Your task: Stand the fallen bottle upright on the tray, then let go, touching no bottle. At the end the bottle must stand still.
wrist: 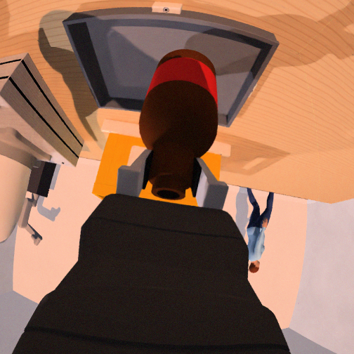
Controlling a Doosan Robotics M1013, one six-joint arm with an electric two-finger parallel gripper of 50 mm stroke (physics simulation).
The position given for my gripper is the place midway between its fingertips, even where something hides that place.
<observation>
In view: my gripper (pixel 171 165) and a brown bottle (pixel 178 120).
</observation>
